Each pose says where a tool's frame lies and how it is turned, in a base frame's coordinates. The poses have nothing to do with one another.
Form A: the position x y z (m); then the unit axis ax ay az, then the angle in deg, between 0 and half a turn.
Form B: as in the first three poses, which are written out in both.
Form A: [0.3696 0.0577 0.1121 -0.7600 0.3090 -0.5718 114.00]
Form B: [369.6 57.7 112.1 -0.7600 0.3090 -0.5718 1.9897]
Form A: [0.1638 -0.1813 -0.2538 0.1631 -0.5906 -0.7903 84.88]
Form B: [163.8 -181.3 -253.8 0.1631 -0.5906 -0.7903 1.4814]
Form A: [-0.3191 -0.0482 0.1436 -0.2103 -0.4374 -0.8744 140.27]
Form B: [-319.1 -48.2 143.6 -0.2103 -0.4374 -0.8743 2.4482]
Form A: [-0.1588 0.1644 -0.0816 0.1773 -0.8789 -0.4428 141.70]
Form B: [-158.8 164.4 -81.6 0.1773 -0.8789 -0.4428 2.4731]
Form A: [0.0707 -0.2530 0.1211 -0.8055 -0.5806 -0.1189 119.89]
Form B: [70.7 -253.0 121.1 -0.8055 -0.5806 -0.1189 2.0925]
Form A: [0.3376 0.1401 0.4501 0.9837 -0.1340 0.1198 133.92]
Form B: [337.6 140.1 450.1 0.9837 -0.1340 0.1198 2.3373]
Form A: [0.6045 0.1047 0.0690 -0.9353 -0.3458 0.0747 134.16]
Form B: [604.5 104.7 69.0 -0.9353 -0.3458 0.0747 2.3415]
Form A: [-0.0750 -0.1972 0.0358 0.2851 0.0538 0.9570 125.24]
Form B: [-75.0 -197.2 35.8 0.2851 0.0538 0.9570 2.1859]
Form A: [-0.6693 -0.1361 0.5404 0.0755 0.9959 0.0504 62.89]
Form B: [-669.3 -136.1 540.4 0.0755 0.9959 0.0504 1.0976]
